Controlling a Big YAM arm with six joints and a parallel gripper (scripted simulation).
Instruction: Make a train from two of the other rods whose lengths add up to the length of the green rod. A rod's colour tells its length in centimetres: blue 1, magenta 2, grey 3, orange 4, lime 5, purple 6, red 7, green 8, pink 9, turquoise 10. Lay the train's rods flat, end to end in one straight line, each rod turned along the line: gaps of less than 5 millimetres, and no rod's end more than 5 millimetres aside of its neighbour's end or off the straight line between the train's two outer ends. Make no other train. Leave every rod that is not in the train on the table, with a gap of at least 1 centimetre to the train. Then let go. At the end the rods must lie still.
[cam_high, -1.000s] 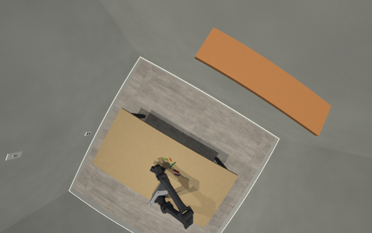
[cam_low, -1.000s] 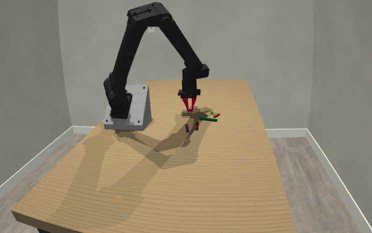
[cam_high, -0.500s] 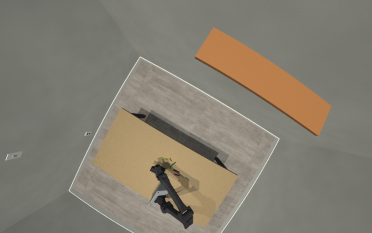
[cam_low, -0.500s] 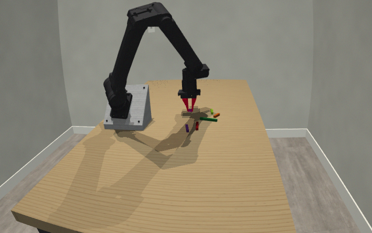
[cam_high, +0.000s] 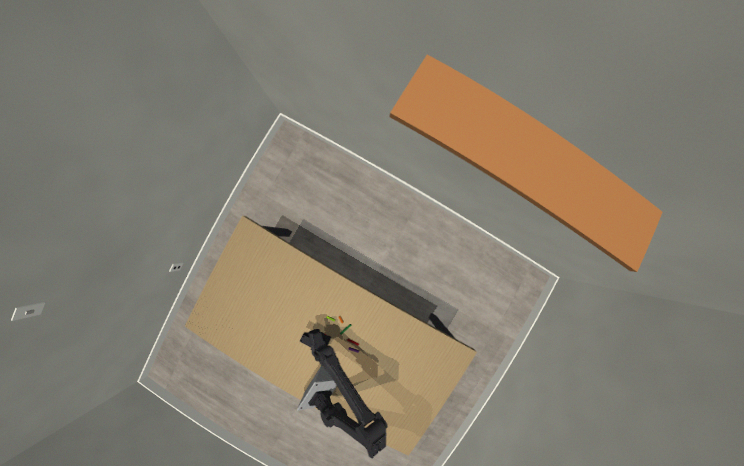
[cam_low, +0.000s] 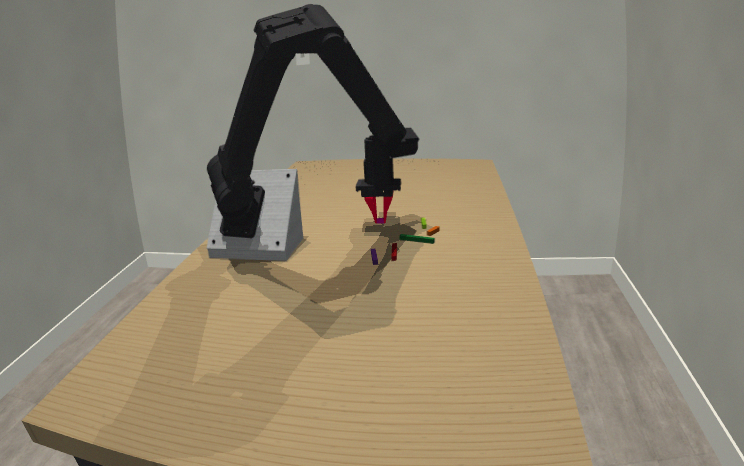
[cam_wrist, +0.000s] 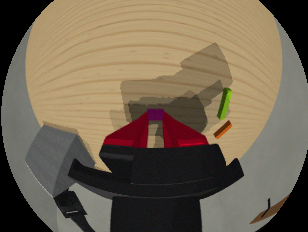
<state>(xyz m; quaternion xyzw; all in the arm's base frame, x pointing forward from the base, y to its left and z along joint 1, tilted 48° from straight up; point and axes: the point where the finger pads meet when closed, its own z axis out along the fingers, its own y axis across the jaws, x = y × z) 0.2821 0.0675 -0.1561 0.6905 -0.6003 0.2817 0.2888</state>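
The magenta rod lies 1 cm below my hand. From my hand the other things lie so: orange rod (13 cm ahead, 2 cm to the right, 2 cm below); lime rod (10 cm ahead, 3 cm to the left, 2 cm below); green rod (10 cm ahead, 8 cm to the right, 2 cm below).
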